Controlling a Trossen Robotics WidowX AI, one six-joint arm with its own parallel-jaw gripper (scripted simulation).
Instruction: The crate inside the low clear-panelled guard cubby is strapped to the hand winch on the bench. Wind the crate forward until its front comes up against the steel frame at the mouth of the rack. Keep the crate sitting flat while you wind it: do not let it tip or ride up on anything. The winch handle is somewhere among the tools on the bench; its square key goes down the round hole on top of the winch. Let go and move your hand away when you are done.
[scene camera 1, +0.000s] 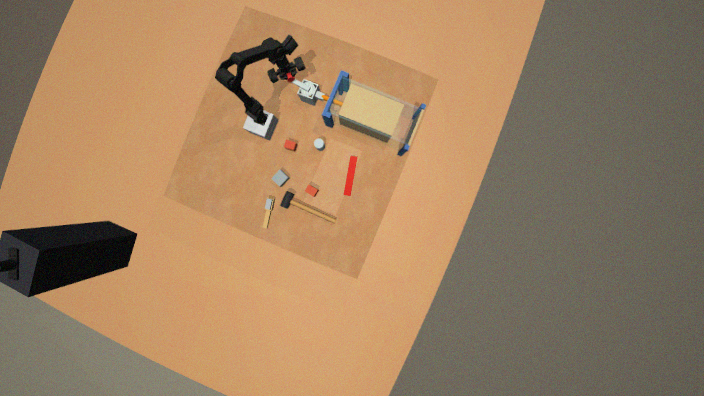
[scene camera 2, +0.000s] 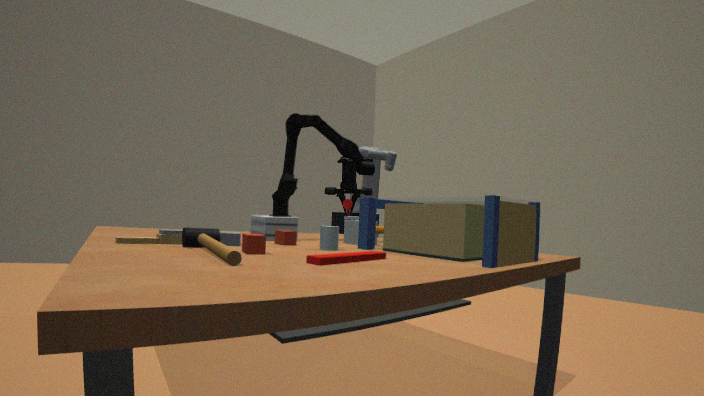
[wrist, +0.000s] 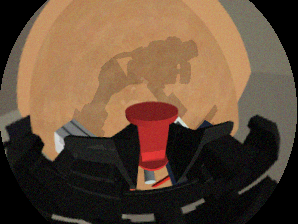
Scene:
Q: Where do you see a mallet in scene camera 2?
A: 191, 237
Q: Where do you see a red knob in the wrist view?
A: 153, 119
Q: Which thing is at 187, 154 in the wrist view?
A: My gripper.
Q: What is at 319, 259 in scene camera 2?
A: A red bar.

